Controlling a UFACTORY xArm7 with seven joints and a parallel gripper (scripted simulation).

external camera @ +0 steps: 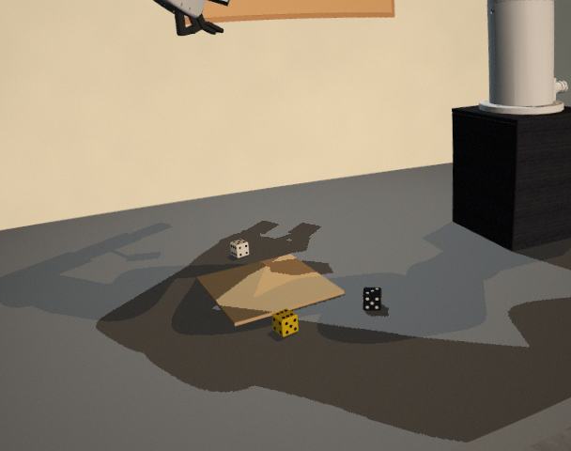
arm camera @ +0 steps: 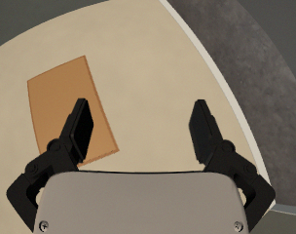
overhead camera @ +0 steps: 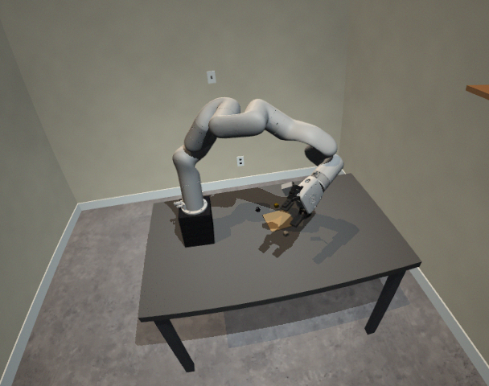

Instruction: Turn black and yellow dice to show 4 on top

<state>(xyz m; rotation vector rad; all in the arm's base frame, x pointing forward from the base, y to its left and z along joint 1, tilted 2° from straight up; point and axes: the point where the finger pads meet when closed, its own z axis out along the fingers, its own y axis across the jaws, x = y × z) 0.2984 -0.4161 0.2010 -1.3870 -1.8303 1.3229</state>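
Now: the white die 10 cm ahead of my hand, 27 cm to the left of it and 37 cm below it. Also, from my hand: tan mat: 11 cm ahead, 39 cm to the left, 37 cm below; yellow die: 13 cm ahead, 50 cm to the left, 37 cm below; black die: 3 cm ahead, 50 cm to the left, 37 cm below.
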